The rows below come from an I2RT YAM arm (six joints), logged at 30 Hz.
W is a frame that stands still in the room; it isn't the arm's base.
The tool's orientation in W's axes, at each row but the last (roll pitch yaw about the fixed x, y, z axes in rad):
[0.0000 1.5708 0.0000]
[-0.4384 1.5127 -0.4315]
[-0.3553 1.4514 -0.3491]
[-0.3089 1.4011 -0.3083]
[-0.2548 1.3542 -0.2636]
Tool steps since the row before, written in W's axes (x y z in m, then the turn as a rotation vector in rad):
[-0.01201 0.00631 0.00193 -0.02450 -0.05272 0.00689]
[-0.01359 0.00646 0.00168 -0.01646 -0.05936 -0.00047]
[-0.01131 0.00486 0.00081 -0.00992 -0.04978 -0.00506]
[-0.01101 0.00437 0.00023 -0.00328 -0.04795 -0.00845]
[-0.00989 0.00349 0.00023 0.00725 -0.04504 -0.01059]
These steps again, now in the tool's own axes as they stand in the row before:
[-0.00193 0.00631 -0.01201 -0.00689 -0.05272 -0.02450]
[-0.00255 0.00650 -0.01343 0.00104 -0.05923 -0.01691]
[-0.00227 0.00487 -0.01111 0.00594 -0.04949 -0.01084]
[-0.00222 0.00431 -0.01081 0.01026 -0.04746 -0.00482]
[-0.00247 0.00333 -0.00964 0.01437 -0.04429 0.00502]

